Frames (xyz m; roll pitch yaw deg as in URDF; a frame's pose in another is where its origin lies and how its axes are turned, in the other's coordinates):
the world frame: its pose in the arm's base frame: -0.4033 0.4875 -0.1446 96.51 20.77 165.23
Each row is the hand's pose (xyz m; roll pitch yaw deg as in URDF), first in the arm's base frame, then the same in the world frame.
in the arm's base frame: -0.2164 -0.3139 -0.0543 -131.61 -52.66 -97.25
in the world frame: -0.3920 -0.1342 -0.7167 -118.24 42.73 119.00
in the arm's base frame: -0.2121 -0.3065 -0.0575 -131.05 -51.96 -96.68
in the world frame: -0.3930 -0.1371 -0.7080 -116.75 43.33 119.70
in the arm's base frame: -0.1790 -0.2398 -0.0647 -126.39 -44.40 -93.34
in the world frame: -0.4045 -0.1408 -0.6342 -104.90 49.84 126.16
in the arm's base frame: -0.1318 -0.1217 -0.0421 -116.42 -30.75 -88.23
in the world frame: -0.4270 -0.1109 -0.5106 -76.93 59.64 144.23
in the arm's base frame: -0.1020 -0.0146 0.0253 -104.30 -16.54 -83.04
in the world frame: -0.4523 -0.0363 -0.4072 -35.47 64.25 174.92
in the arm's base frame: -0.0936 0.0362 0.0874 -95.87 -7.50 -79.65
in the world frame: -0.4699 0.0290 -0.3631 -7.13 62.72 -163.68
